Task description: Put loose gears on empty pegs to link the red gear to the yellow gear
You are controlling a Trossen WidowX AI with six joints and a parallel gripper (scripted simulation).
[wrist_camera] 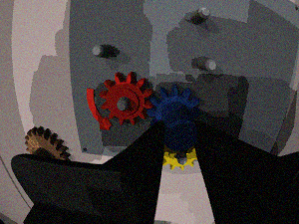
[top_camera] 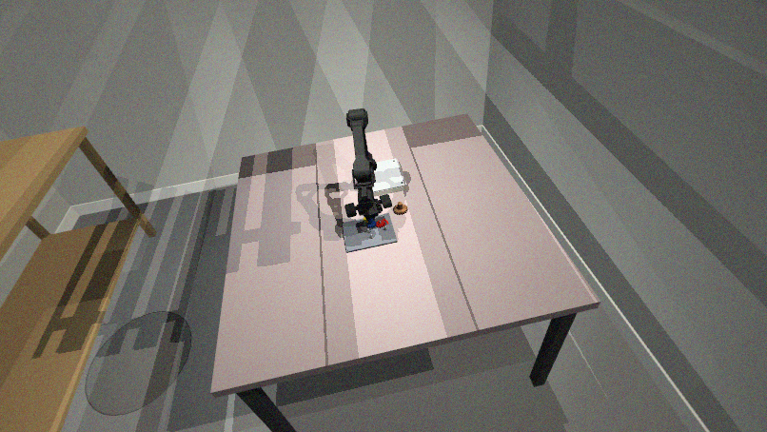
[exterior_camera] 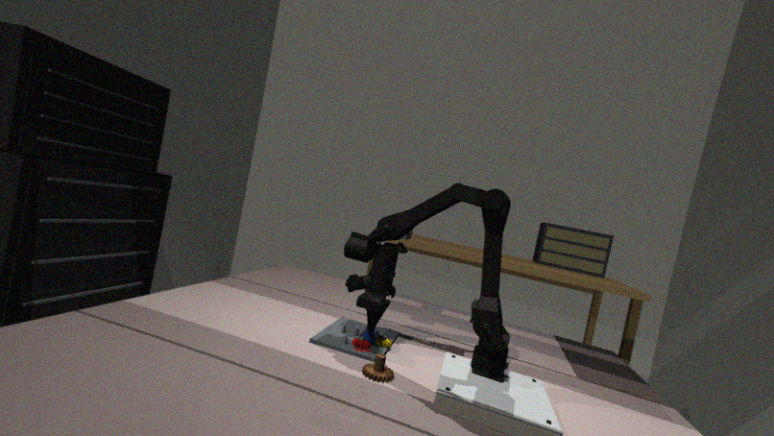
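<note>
My gripper tip is 1 cm above the blue gear. The rest, counted from my gripper tip: red arrow: 6 cm to the left, 3 cm below, 1 cm behind; then red gear: 4 cm to the left, 2 cm below, 1 cm ahead; then yellow gear: 3 cm behind, 2 cm below, 1 cm to the right.
</note>
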